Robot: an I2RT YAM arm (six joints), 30 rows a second.
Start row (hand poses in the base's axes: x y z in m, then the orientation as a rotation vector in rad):
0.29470, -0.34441, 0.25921, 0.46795, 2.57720, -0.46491
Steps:
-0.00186, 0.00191, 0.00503, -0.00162, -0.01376, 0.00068
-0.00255, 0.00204, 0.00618, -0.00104, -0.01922, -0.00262
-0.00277, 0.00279, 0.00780, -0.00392, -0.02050, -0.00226
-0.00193, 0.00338, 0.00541, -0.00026, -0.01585, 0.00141
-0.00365, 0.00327, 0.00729, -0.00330, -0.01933, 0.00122
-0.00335, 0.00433, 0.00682, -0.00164, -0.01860, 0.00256
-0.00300, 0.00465, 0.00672, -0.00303, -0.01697, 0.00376
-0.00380, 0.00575, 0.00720, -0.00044, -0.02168, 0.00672
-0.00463, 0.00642, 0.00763, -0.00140, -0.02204, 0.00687
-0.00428, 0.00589, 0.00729, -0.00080, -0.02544, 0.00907
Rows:
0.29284, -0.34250, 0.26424, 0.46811, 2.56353, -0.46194
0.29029, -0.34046, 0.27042, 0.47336, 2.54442, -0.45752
0.28752, -0.33767, 0.27822, 0.47716, 2.52313, -0.45612
0.28559, -0.33429, 0.28363, 0.47705, 2.50802, -0.45042
0.28194, -0.33102, 0.29092, 0.47637, 2.48852, -0.44735
0.27859, -0.32669, 0.29774, 0.47456, 2.47046, -0.44197
0.27559, -0.32204, 0.30446, 0.47049, 2.45366, -0.43836
0.27179, -0.31629, 0.31166, 0.46434, 2.43357, -0.42885
0.26716, -0.30987, 0.31929, 0.45766, 2.41282, -0.42036
0.26288, -0.30398, 0.32658, 0.44895, 2.38924, -0.40916

